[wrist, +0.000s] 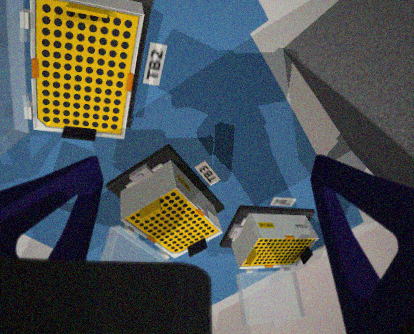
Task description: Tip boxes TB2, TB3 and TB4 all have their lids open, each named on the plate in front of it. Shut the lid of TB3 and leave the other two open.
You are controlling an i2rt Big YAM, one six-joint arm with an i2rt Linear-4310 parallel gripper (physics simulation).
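Frame: origin at the arm's base, x right, y ahead, z up, level; metres.
Where they show: gripper, fingertip midpoint: (206,167).
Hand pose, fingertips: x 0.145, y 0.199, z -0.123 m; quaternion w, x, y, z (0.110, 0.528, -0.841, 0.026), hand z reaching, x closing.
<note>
Each offset is from my fingertips to the top centre of the thing. "spot": to the spot under its first point. Level surfaces: height alone.
The TB3 box {dx -0.207, dy +0.109, dz -0.145 m} (172,215) stands below the view's middle, its yellow perforated rack uncovered. Its clear lid {spot: dx -0.195, dy +0.171, dz -0.151 m} (131,246) is open at the lower left, partly hidden by the gripper body. Its name plate {spot: dx -0.199, dy +0.041, dz -0.218 m} (207,172) lies to the upper right. The TB2 box {dx +0.018, dy +0.073, dz -0.145 m} (85,70) is large at the upper left, with its clear lid (14,70) open on the left and its plate {spot: dx -0.026, dy +0.022, dz -0.218 m} (155,63) on the right. The TB4 box {dx -0.389, dy +0.006, dz -0.145 m} (275,245) is at the lower right, its clear lid (271,296) open below it, its plate (283,201) blurred. My gripper (206,167) is open and empty, its fingers either side of TB3 and TB4 in view.
A large dark grey block (357,75) stands at the upper right. The boxes stand on a blue mat {dz -0.220 m} (200,80) with overlapping shadows; a pale surface (227,317) shows beyond its edges. The black gripper body covers the lower left.
</note>
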